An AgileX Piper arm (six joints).
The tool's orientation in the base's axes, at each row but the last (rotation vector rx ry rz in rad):
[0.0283, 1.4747, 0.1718]
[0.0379, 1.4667, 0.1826]
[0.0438, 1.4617, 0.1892]
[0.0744, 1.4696, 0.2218]
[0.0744, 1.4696, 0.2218]
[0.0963, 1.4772, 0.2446]
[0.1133, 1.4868, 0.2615]
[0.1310, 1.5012, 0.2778]
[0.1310, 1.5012, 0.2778]
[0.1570, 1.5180, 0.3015]
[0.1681, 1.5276, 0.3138]
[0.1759, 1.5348, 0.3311]
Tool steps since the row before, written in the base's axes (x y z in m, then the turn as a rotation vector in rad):
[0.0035, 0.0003, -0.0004, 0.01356, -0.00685, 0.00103]
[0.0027, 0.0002, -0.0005, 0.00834, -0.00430, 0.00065]
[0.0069, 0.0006, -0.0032, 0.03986, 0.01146, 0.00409]
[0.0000, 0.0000, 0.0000, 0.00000, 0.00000, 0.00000]
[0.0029, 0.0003, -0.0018, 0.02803, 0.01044, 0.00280]
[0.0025, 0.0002, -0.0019, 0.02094, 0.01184, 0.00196]
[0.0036, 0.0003, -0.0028, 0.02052, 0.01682, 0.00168]
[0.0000, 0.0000, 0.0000, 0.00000, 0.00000, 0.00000]
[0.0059, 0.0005, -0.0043, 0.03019, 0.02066, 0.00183]
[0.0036, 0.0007, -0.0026, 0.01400, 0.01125, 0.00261]
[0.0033, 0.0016, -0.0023, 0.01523, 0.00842, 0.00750]
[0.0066, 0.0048, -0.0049, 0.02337, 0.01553, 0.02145]
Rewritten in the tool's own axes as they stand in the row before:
[0.0007, -0.0001, 0.0035, -0.00076, -0.00796, 0.01296]
[0.0008, -0.0001, 0.0026, -0.00049, -0.00498, 0.00796]
[0.0039, -0.0006, 0.0065, 0.00161, 0.00784, 0.04090]
[0.0000, 0.0000, 0.0000, 0.00000, 0.00000, 0.00000]
[0.0021, -0.0003, 0.0027, 0.00167, 0.00783, 0.02896]
[0.0021, -0.0005, 0.0023, 0.00227, 0.00974, 0.02196]
[0.0030, -0.0007, 0.0034, 0.00372, 0.01454, 0.02195]
[0.0000, 0.0000, 0.0000, 0.00000, 0.00000, 0.00000]
[0.0045, -0.0012, 0.0056, 0.00502, 0.01729, 0.03190]
[0.0028, -0.0004, 0.0035, 0.00113, 0.01012, 0.01503]
[0.0027, 0.0005, 0.0033, -0.00437, 0.00879, 0.01621]
[0.0062, 0.0023, 0.0068, -0.01530, 0.01910, 0.02547]

